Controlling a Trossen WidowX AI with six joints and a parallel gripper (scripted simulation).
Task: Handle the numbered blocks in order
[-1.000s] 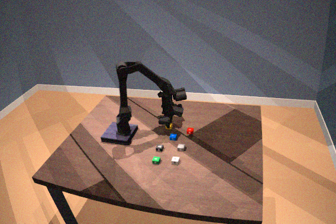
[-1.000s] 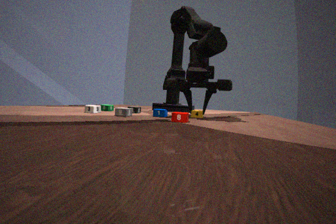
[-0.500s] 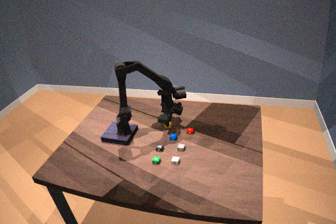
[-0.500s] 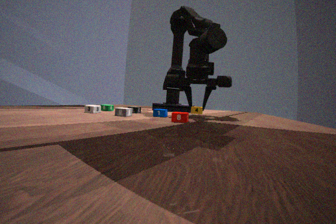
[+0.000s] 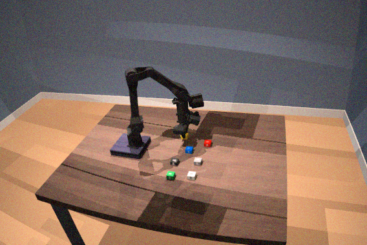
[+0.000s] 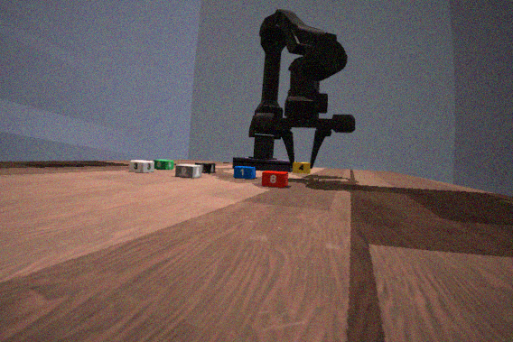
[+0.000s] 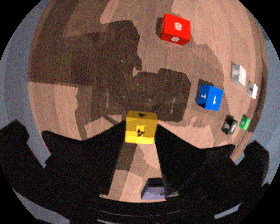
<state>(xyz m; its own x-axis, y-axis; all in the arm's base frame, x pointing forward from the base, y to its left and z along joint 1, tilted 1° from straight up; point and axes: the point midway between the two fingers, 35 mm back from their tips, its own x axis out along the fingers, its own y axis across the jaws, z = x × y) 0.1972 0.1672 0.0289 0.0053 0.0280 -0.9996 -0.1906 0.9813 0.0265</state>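
Now: the yellow block marked 4 right at my gripper tip. Round my gripper tip: red block marked 8 (13 cm ahead, 1 cm below); dark block (20 cm to the right, 4 cm ahead, 1 cm below); blue block marked 1 (9 cm to the right, 6 cm ahead, 1 cm below).
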